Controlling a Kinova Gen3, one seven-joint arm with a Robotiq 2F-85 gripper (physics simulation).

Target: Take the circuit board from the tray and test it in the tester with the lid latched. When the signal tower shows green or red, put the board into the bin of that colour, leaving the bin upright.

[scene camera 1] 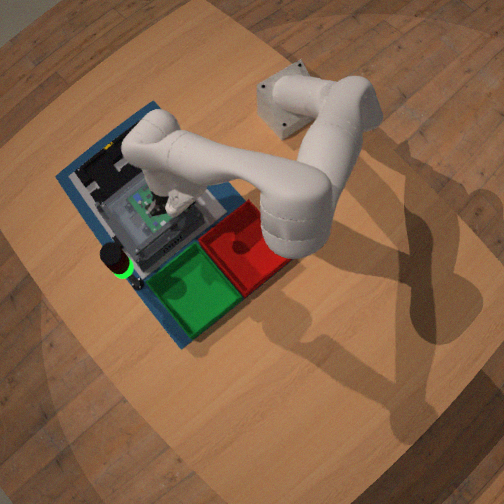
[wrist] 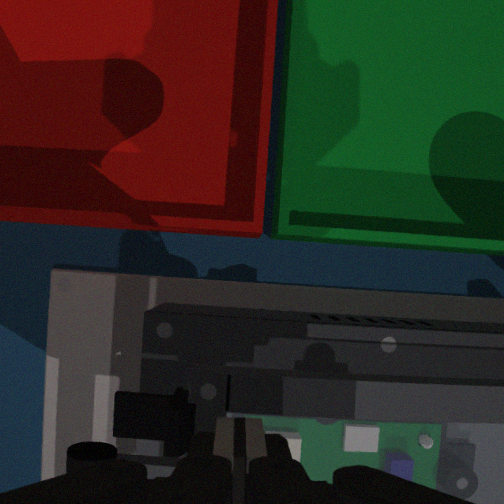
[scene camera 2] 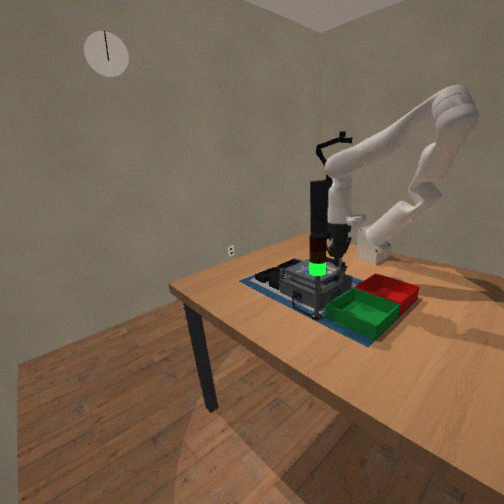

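The green circuit board (scene camera 1: 148,209) lies in the grey tester (scene camera 1: 155,222), whose dark lid (scene camera 1: 170,235) is swung open toward the bins. The signal tower (scene camera 1: 116,260) shows green (scene camera 2: 317,268). My gripper (scene camera 1: 159,204) hangs straight down over the board. In the wrist view its fingertips (wrist: 239,442) are pressed together with nothing visible between them, just left of the board (wrist: 350,450). The green bin (scene camera 1: 195,289) and the red bin (scene camera 1: 242,247) stand upright and empty beside the tester.
The black tray (scene camera 1: 105,172) sits empty at the far end of the blue mat (scene camera 1: 165,315). The tall tower (scene camera 2: 318,225) stands close to my wrist. The arm's base (scene camera 1: 282,105) is behind the bins.
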